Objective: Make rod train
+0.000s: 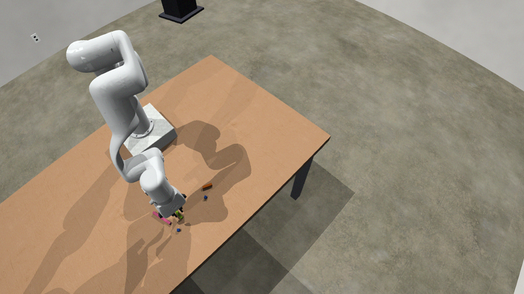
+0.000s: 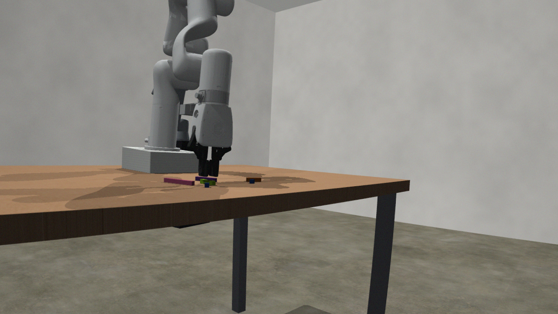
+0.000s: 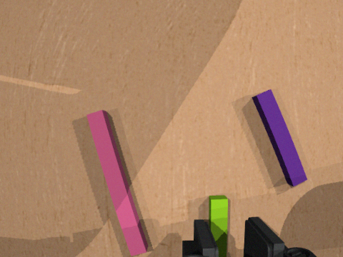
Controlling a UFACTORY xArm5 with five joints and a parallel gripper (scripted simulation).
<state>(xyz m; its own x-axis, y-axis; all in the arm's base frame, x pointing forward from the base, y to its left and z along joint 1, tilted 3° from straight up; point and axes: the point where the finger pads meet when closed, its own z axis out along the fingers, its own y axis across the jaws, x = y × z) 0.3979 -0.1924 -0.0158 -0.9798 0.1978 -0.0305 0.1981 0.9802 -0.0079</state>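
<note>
Right now the lime rod is 3 cm below my hand. Also, from my hand: pink rod: 4 cm behind, 6 cm to the right, 3 cm below; purple rod: 5 cm behind, 5 cm to the left, 3 cm below; orange rod: 2 cm ahead, 16 cm to the left, 3 cm below.
</note>
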